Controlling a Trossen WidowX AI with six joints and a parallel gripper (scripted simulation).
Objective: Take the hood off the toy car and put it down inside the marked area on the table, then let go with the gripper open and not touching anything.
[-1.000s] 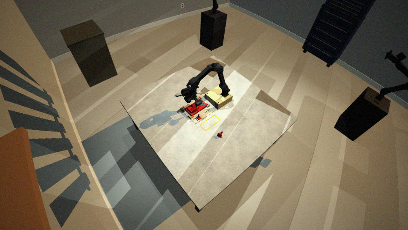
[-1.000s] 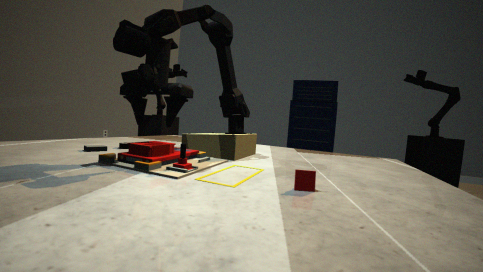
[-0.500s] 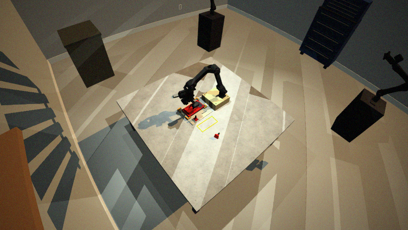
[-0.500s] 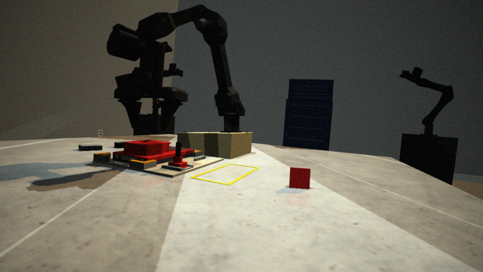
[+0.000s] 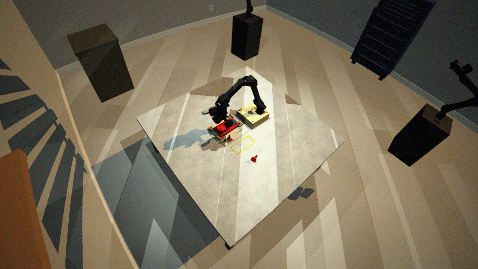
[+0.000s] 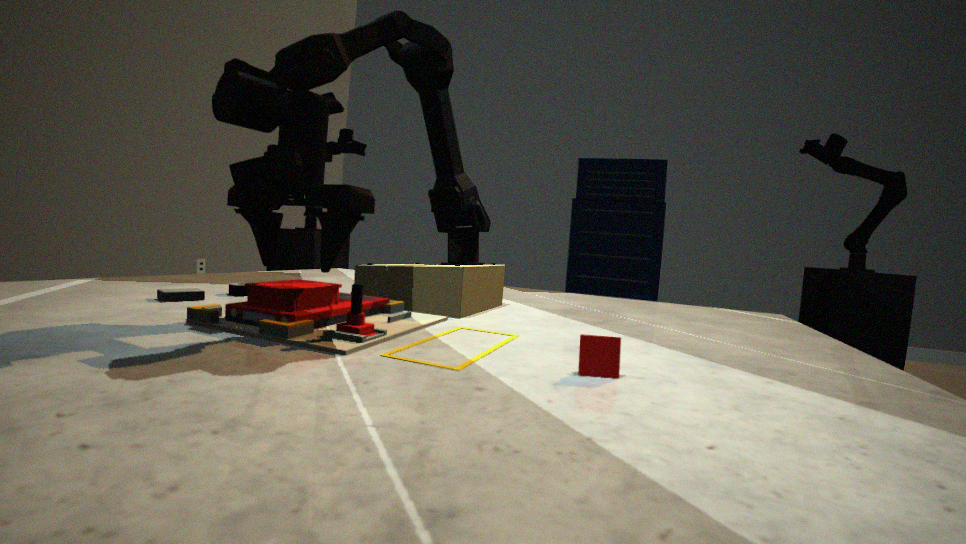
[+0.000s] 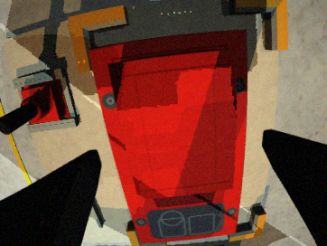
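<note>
The hood lies 30 mm below my gripper tip.
</note>
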